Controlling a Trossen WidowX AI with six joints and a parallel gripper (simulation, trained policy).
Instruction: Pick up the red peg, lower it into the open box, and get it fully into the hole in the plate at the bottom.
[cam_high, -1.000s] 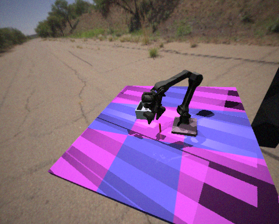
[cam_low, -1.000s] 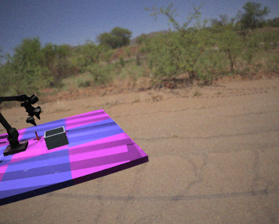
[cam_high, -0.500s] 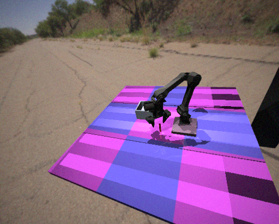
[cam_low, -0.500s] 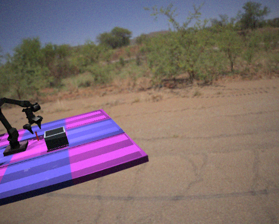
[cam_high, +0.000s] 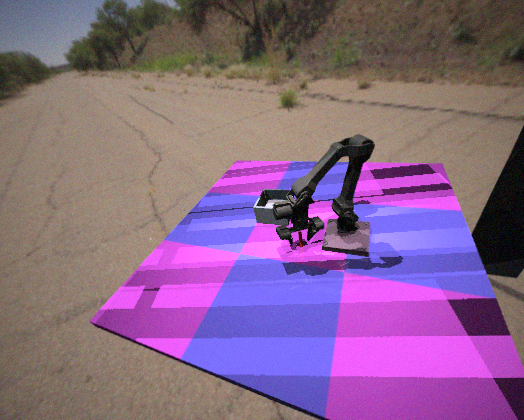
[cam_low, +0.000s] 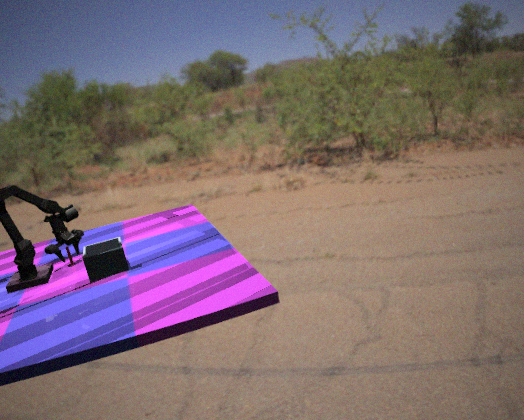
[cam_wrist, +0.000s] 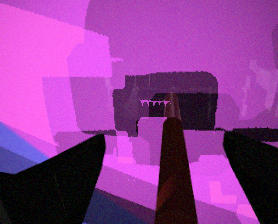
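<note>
Right now the plate is 160 mm ahead of my gripper tip, 200 mm to the right of it and 20 mm above it. From my gripper tip the other things lie so: box (160 mm ahead, 200 mm to the right); then red peg (20 mm above).
</note>
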